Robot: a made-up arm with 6 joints. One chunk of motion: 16 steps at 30 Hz.
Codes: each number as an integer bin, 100 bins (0 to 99) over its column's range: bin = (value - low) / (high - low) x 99, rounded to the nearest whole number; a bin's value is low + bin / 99 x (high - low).
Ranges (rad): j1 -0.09..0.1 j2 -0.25..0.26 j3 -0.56..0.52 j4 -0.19..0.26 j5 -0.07..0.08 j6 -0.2..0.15
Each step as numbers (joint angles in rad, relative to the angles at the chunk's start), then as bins.
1 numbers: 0.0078 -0.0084 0.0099 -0.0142 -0.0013 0.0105
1 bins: 51 47 52 39 45 60
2 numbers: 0.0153 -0.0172 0.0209 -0.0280 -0.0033 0.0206
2 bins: 55 45 53 36 44 62
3 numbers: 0.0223 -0.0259 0.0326 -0.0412 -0.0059 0.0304
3 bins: 59 44 54 33 42 65
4 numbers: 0.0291 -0.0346 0.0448 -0.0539 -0.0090 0.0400
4 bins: 62 42 55 30 40 68
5 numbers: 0.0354 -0.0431 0.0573 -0.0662 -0.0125 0.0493
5 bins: 65 40 57 27 38 71
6 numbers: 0.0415 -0.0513 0.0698 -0.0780 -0.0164 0.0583
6 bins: 69 39 58 25 35 73
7 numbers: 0.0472 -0.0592 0.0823 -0.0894 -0.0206 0.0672
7 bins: 71 37 59 22 33 76
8 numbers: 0.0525 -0.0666 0.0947 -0.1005 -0.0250 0.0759
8 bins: 74 36 60 20 30 78
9 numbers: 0.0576 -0.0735 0.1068 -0.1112 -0.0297 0.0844
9 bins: 77 34 61 17 27 80
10 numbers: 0.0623 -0.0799 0.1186 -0.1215 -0.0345 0.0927
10 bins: 79 33 62 15 23 83
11 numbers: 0.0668 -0.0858 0.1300 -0.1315 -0.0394 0.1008
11 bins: 82 32 63 13 20 85
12 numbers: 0.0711 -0.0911 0.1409 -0.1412 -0.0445 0.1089
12 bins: 84 31 64 11 17 87
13 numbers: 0.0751 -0.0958 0.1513 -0.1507 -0.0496 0.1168
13 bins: 86 30 65 9 13 90
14 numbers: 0.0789 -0.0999 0.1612 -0.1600 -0.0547 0.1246
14 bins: 88 29 66 7 10 92
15 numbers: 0.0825 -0.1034 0.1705 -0.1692 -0.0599 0.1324
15 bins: 90 28 67 5 7 94
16 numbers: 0.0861 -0.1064 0.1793 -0.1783 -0.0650 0.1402
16 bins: 92 28 68 3 3 96
